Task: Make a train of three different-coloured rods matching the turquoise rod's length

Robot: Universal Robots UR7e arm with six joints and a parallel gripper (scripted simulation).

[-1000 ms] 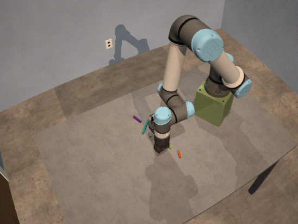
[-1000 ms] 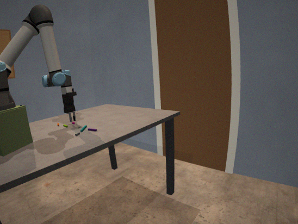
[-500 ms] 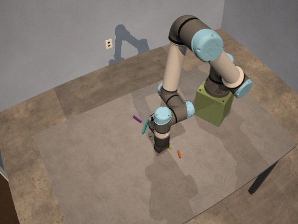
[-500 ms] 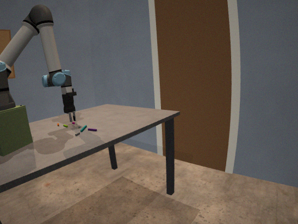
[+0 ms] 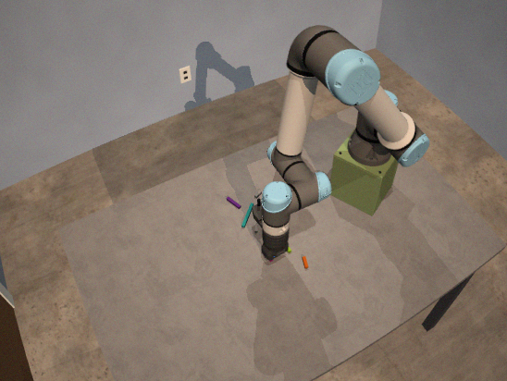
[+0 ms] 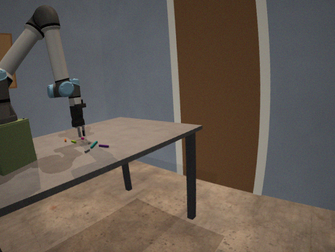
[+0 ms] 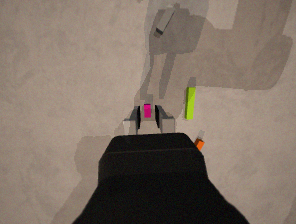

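Now: hand 30 mm above the magenta rod. The rest, counted from my hand: turquoise rod 180 mm to the right, 40 mm behind, 30 mm below; then orange rod 80 mm to the left, 80 mm behind, 30 mm below; then lime rod 70 mm behind, 30 mm below, 10 mm to the right.
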